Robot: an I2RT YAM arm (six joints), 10 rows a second.
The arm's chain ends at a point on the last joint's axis. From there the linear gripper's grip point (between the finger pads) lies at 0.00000 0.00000 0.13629 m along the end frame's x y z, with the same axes.
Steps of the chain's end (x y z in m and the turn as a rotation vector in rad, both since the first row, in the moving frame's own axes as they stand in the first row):
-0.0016 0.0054 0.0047 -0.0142 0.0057 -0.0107
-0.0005 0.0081 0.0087 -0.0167 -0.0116 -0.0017
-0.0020 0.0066 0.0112 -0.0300 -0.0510 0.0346
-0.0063 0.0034 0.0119 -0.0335 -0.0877 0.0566
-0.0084 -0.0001 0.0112 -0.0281 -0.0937 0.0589
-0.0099 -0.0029 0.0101 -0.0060 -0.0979 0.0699
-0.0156 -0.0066 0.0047 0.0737 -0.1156 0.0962
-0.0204 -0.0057 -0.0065 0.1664 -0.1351 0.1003
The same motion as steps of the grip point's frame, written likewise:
-0.0008 0.0073 0.0047 -0.0142 0.0057 -0.0107
-0.0021 0.0104 0.0087 -0.0167 -0.0116 -0.0017
-0.0090 0.0106 0.0110 -0.0300 -0.0510 0.0346
-0.0184 0.0076 0.0113 -0.0335 -0.0877 0.0566
-0.0213 0.0033 0.0105 -0.0281 -0.0937 0.0589
-0.0232 -0.0026 0.0094 -0.0060 -0.0979 0.0699
-0.0308 -0.0174 0.0034 0.0737 -0.1156 0.0962
-0.0375 -0.0291 -0.0096 0.1664 -0.1351 0.1003

